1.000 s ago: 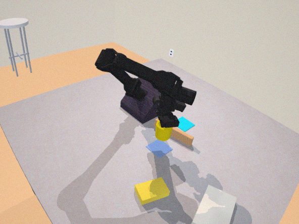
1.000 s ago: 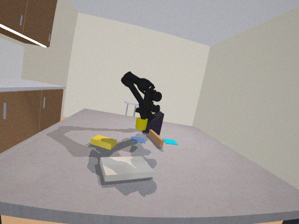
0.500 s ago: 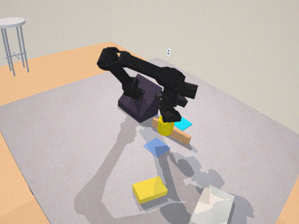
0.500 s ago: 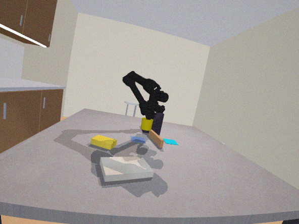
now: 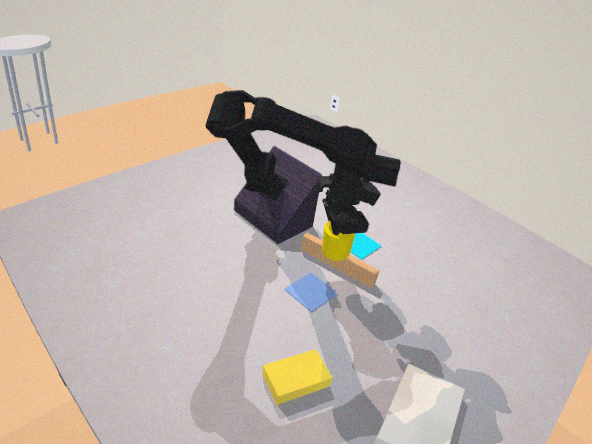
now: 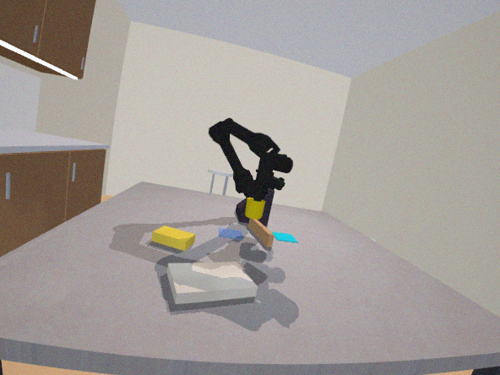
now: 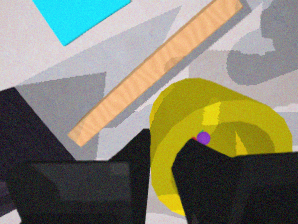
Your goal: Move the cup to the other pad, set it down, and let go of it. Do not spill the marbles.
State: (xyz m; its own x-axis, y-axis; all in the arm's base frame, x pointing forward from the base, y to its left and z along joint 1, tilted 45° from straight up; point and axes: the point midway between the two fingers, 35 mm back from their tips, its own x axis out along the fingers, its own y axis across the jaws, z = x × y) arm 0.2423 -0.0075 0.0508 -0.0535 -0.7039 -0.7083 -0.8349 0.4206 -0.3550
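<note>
My gripper tip is 140 mm to the right of the cyan pad and 120 mm above it. Round my gripper tip: purple marble 30 mm to the right, 20 mm below, 20 mm ahead; wooden block 100 mm below, 30 mm to the left, 10 mm ahead; yellow cup 20 mm to the right, 20 mm ahead.
</note>
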